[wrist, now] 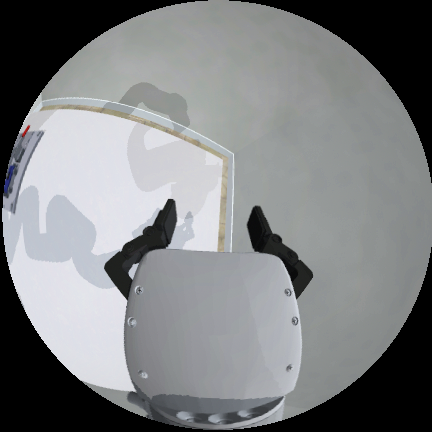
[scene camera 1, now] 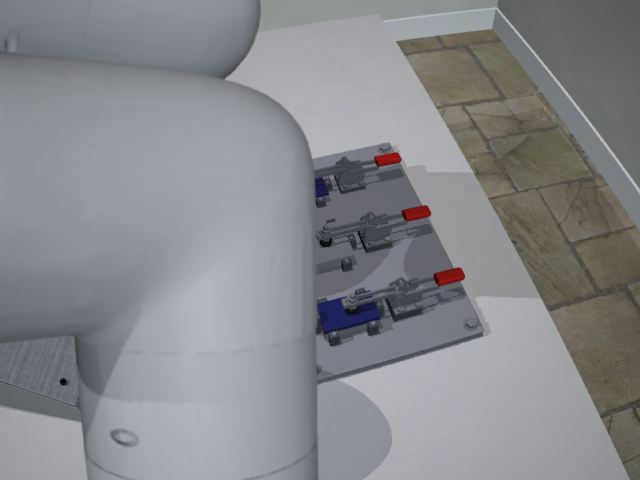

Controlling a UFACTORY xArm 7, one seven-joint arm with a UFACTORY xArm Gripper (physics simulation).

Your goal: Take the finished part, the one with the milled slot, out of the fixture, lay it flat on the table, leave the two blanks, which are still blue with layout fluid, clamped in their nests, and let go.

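Frame: origin at the arm's base, x ahead, y left, z up, level; metres.
Seen in the pictures: gripper, fingertip midpoint: (wrist: 213, 211).
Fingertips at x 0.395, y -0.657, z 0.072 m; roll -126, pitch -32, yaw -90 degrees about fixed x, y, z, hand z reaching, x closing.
Note:
Offsets run from my fingertips to a thing's middle. "pt": to the spot under its first point. Level surfaces: height alone.
My gripper (wrist: 213, 211) is open and empty in the wrist view, pointing past the table's edge toward the wall; it does not show in the scene view. The grey fixture plate {pt dx +0.071, dy +0.496, dz -0.174 m} (scene camera 1: 403, 338) (wrist: 35, 142) lies on the table, at the far left edge of the wrist view. A blue blank {dx +0.012, dy +0.538, dz -0.158 m} (scene camera 1: 336, 316) sits in the near nest under a clamp tip. Part of another blue blank {dx -0.003, dy +0.758, dz -0.163 m} (scene camera 1: 321, 187) shows in the far nest. At the middle nest a clamp tip {pt dx +0.013, dy +0.642, dz -0.130 m} (scene camera 1: 325, 235) is low; the arm hides most of this nest, and I cannot make out the slotted part.
Three toggle clamps have red handles {pt dx +0.136, dy +0.756, dz -0.137 m} (scene camera 1: 387, 159) {dx +0.139, dy +0.651, dz -0.138 m} (scene camera 1: 416, 212) {dx +0.141, dy +0.541, dz -0.133 m} (scene camera 1: 449, 276) on the plate's right side. The arm (scene camera 1: 196, 206) covers the left half of the scene view. The white table {dz -0.189 m} (scene camera 1: 516, 387) (wrist: 75, 150) extends around the plate. A grey metal surface (scene camera 1: 31, 361) shows at lower left.

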